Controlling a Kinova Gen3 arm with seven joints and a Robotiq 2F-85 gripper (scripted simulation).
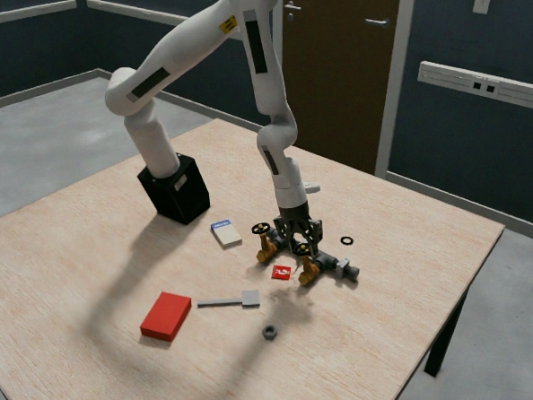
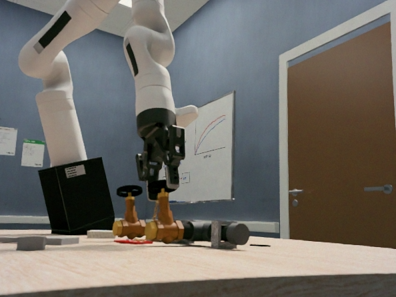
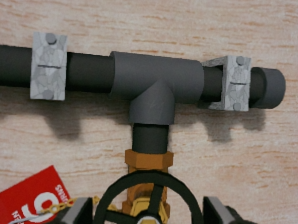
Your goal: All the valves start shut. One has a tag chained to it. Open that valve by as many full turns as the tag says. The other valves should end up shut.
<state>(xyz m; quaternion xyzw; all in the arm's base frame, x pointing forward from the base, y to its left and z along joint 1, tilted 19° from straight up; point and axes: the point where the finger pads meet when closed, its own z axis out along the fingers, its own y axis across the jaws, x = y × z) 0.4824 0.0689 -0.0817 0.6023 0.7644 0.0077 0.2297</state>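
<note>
My hand is 60 mm past the red tag, 30 mm to the left of it and 100 mm above it. Round my hand: red block (130 mm behind, 350 mm to the right, 80 mm below); then white card box (290 mm behind, 30 mm to the right, 90 mm below); then grey t-shaped tool (60 mm behind, 190 mm to the right, 90 mm below).
</note>
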